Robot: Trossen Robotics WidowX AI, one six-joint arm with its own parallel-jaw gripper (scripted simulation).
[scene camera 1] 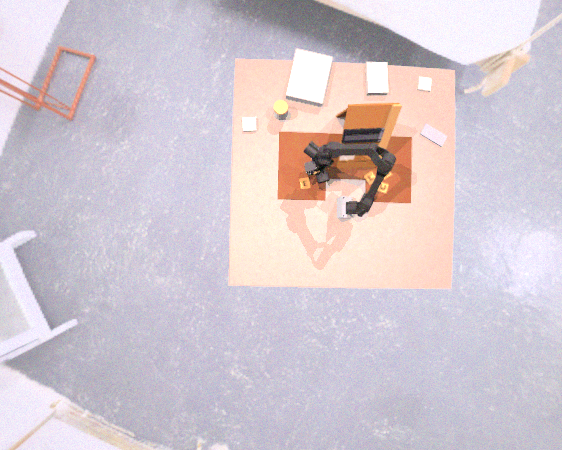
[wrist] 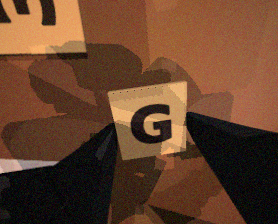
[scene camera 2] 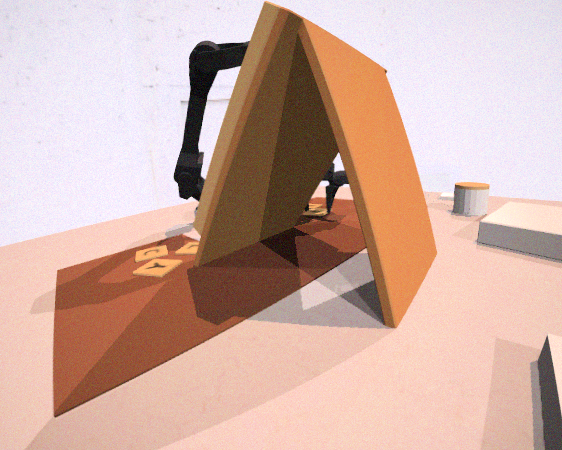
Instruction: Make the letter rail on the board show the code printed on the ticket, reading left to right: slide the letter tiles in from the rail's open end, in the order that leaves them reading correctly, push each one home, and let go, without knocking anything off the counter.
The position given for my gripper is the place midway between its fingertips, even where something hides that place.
My gripper [wrist: 150, 122] holds a letter tile [wrist: 150, 120].
